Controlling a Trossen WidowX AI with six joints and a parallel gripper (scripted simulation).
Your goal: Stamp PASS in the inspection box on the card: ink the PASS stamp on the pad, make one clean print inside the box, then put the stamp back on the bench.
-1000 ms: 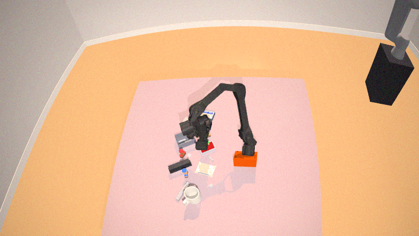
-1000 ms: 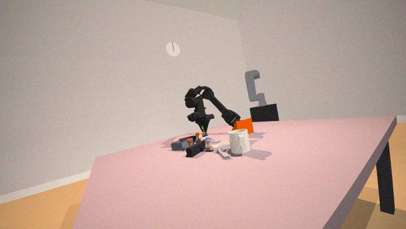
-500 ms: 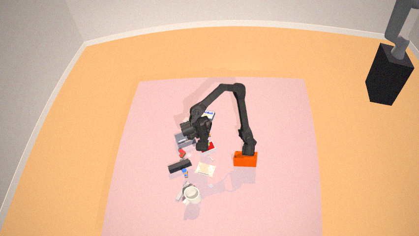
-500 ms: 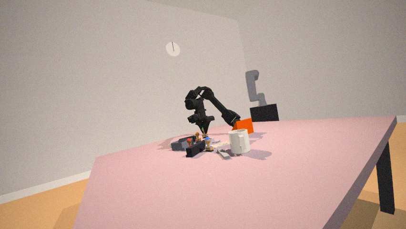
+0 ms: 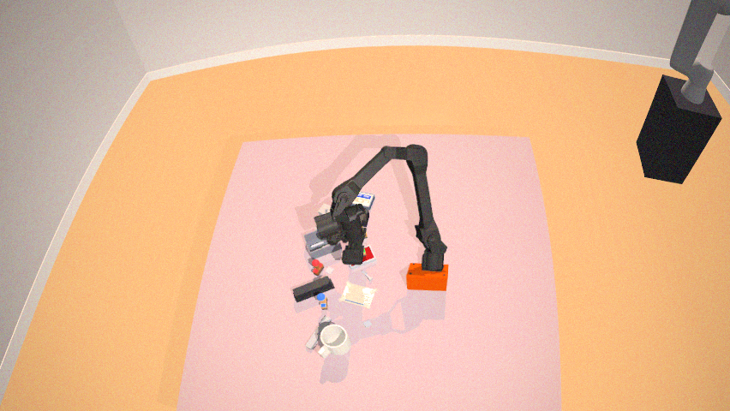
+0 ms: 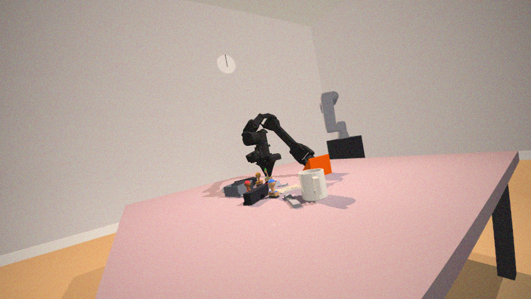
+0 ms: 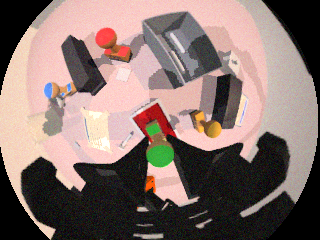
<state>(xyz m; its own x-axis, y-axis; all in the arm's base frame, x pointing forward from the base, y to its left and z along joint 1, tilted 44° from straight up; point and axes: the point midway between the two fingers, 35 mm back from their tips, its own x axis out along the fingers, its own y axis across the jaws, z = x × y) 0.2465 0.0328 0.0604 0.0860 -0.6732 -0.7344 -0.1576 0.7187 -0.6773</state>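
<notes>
My gripper tip is now 4 cm above the red ink pad. The rest, counted from my gripper tip: grey tray 14 cm ahead, 3 cm to the right, 3 cm below; then green-knobbed stamp right at my gripper tip; then orange-knobbed stamp 8 cm to the right, 3 cm below, 2 cm ahead.
</notes>
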